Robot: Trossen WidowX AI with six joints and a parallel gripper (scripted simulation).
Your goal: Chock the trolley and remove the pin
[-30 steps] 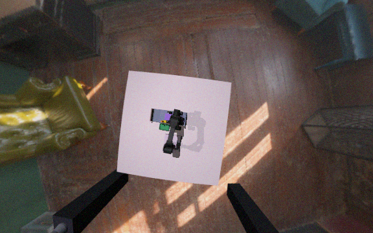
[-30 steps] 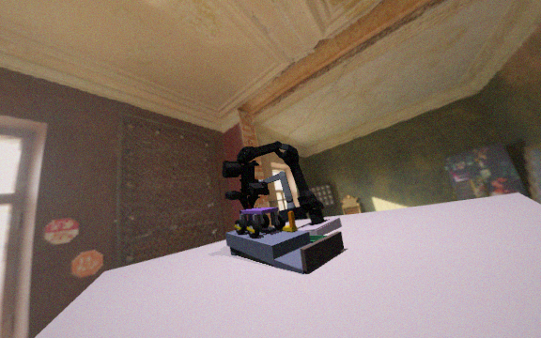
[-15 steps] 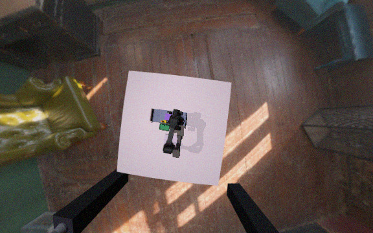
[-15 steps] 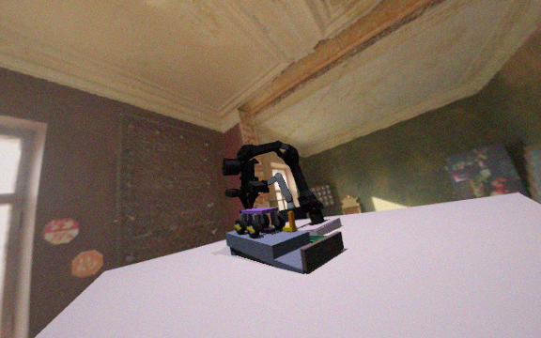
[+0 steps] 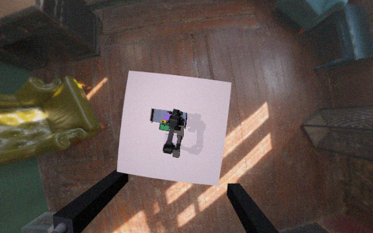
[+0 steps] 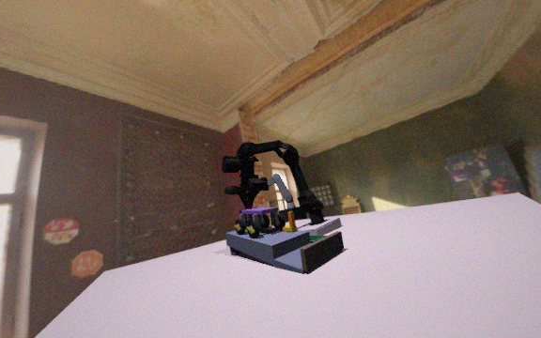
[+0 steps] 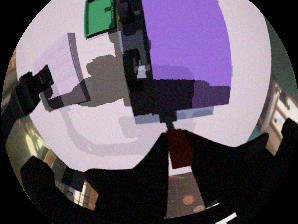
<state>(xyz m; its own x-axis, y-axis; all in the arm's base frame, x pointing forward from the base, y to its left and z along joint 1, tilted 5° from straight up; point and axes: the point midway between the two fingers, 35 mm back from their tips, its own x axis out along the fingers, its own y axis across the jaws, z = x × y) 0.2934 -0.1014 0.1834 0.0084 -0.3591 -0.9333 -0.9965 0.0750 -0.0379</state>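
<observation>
My gripper tip is 210 mm to the right of the green tray, 170 mm above it and 90 mm past it. Also, from my gripper tip: yellow chock: 190 mm to the left, 80 mm below, 20 mm behind; then purple-topped trolley: 100 mm to the left, 50 mm below, 30 mm ahead; then red stop pin: right at my gripper tip.
</observation>
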